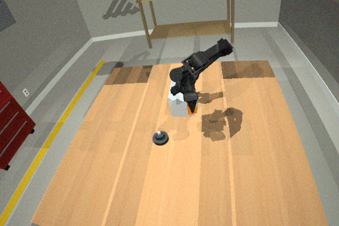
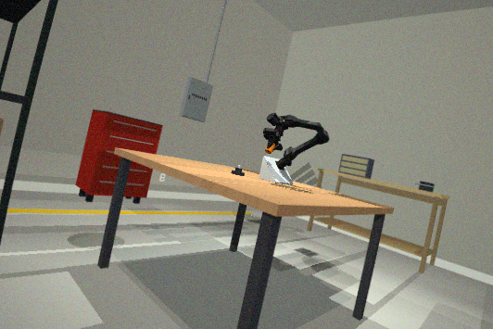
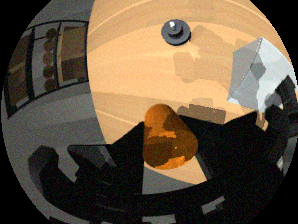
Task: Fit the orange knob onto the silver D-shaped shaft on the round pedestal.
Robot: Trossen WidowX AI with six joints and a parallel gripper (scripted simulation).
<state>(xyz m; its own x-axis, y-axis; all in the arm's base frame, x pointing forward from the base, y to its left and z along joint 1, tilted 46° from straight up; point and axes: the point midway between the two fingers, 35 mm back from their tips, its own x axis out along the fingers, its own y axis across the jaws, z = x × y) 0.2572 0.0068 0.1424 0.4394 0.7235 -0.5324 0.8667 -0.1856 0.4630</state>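
Now: the orange knob 2 cm behind my gripper tip and 3 cm above it. The rest, counted from my gripper tip: dark round pedestal (3 cm ahead, 18 cm to the right, 16 cm below).
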